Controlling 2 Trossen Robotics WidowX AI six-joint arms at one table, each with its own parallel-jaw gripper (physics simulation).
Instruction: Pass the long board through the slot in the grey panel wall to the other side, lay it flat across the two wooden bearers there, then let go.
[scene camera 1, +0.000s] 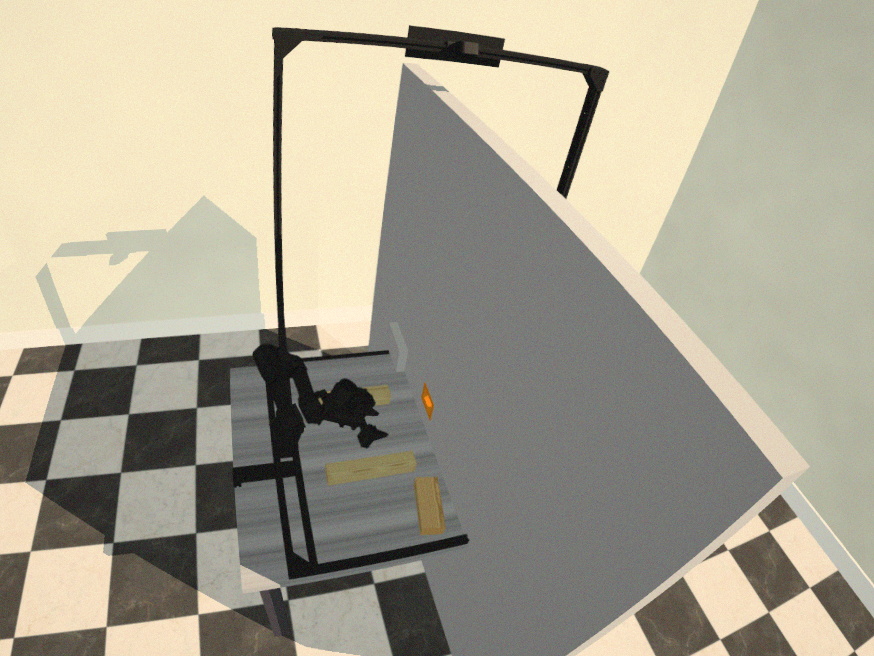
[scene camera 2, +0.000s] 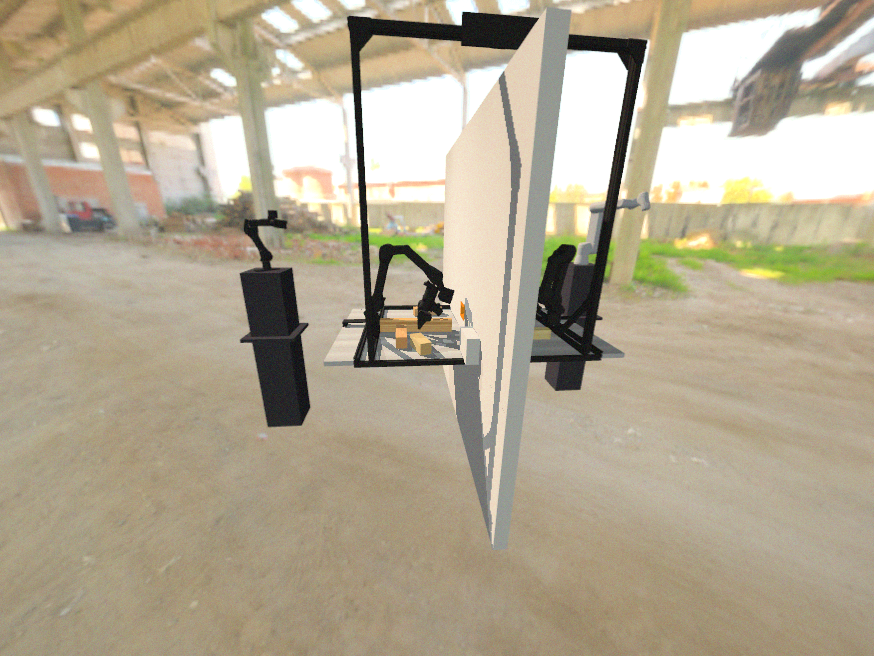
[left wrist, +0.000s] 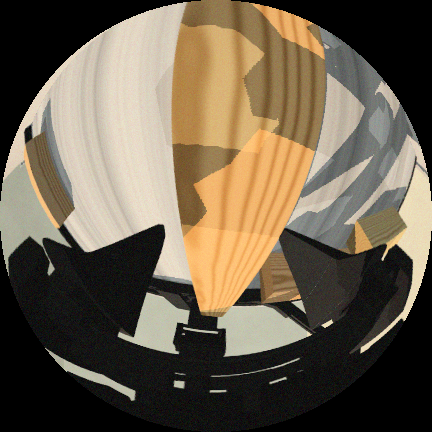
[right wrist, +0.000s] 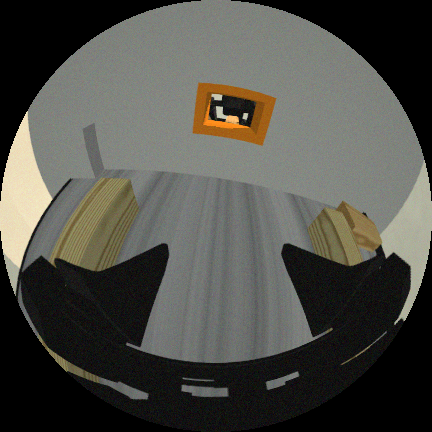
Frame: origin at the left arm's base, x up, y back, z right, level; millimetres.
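Seen in the pictures: left gripper, fingertip midpoint: (scene camera 2: 418, 325) (left wrist: 224, 232); right gripper, fingertip midpoint: (scene camera 1: 382, 424) (right wrist: 227, 250); right arm's base at its link origin: (scene camera 1: 285, 448) (scene camera 2: 552, 322).
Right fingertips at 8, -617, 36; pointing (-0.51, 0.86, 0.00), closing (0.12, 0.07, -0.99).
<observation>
Pixels of each thing's top centre, then the offset from my right fingertips to it, as dx, dy, dz. "spot": a spot on its surface instead.
- long board at its top centre: (left wrist: 219, 283) (right wrist: 232, 118) (scene camera 2: 416, 319) +32, +406, -9
- board's far end at a spot on its surface: (right wrist: 231, 119) spot: +32, +373, -6
- orange-framed slot at a spot on its surface: (right wrist: 266, 120) spot: +75, +132, -35
- third wooden block at its top centre: (right wrist: 366, 223) (scene camera 1: 430, 501) +11, +61, -289
The long board (left wrist: 241, 160) (scene camera 2: 415, 323) lies level on the left arm's side of the grey panel wall (scene camera 1: 513, 326) (right wrist: 322, 120) (scene camera 2: 480, 260). My left gripper (left wrist: 224, 232) (scene camera 2: 425, 313) is open, with a finger on each side of the board's near end. The board's far end (right wrist: 231, 119) shows through the orange-framed slot (right wrist: 266, 120) (scene camera 1: 427, 400) (scene camera 2: 463, 309). My right gripper (right wrist: 227, 250) (scene camera 1: 372, 435) is open and empty, low over the table and facing the slot. Two wooden bearers (scene camera 1: 371, 467) (scene camera 1: 380, 395) (right wrist: 95, 223) (right wrist: 332, 239) lie either side of it.
A third wooden block (scene camera 1: 429, 505) (right wrist: 358, 229) lies near the wall on the right arm's side. Small wooden blocks (scene camera 2: 401, 337) (scene camera 2: 422, 344) (left wrist: 278, 278) (left wrist: 376, 229) lie on the left arm's side. A black frame (scene camera 1: 278, 195) (scene camera 2: 359, 195) stands around the table.
</observation>
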